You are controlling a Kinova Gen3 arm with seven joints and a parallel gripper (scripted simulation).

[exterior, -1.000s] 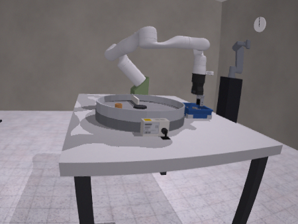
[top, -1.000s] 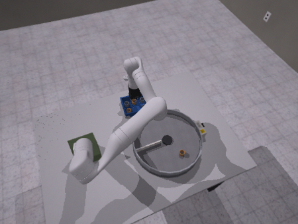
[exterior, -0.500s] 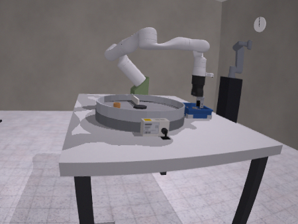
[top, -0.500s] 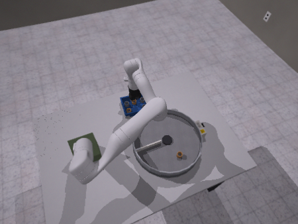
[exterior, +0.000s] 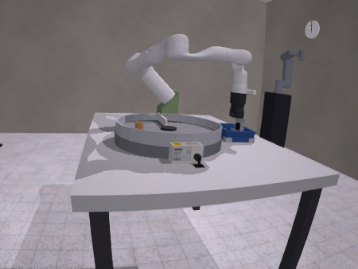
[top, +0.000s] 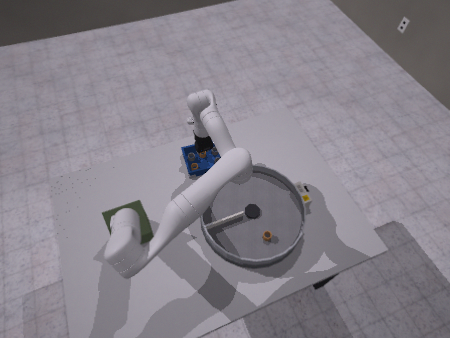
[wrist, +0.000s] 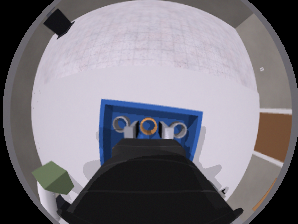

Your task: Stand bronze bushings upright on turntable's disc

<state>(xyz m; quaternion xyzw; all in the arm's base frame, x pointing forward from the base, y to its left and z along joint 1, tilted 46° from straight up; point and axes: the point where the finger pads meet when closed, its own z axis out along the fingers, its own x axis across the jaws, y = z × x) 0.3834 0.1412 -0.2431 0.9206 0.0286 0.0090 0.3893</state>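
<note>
The crate lies 3 cm to the right of my hand and 3 cm below it. Round my hand: turntable (37 cm to the right, 11 cm ahead); turntable disc (37 cm to the right, 9 cm ahead).
</note>
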